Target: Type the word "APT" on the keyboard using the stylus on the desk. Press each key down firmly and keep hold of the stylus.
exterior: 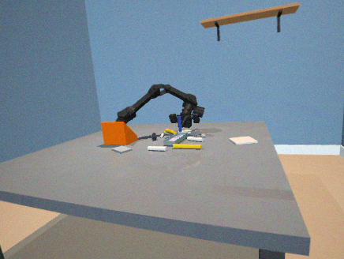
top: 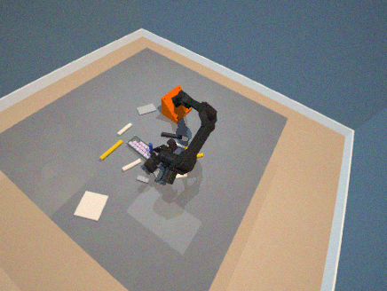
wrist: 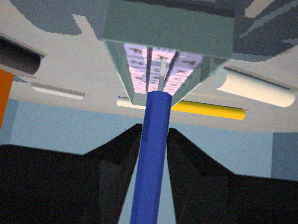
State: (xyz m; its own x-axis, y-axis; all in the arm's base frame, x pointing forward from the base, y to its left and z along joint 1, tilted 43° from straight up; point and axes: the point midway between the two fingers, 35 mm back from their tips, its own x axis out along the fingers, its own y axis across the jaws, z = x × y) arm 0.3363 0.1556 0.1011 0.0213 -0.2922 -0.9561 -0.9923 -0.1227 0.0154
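The blue stylus is 10 mm below my gripper tip. The rest, counted from my gripper tip: stylus tip 50 mm below; then keyboard 60 mm to the right, 50 mm below; then dark bar 170 mm behind, 30 mm to the right, 60 mm below.
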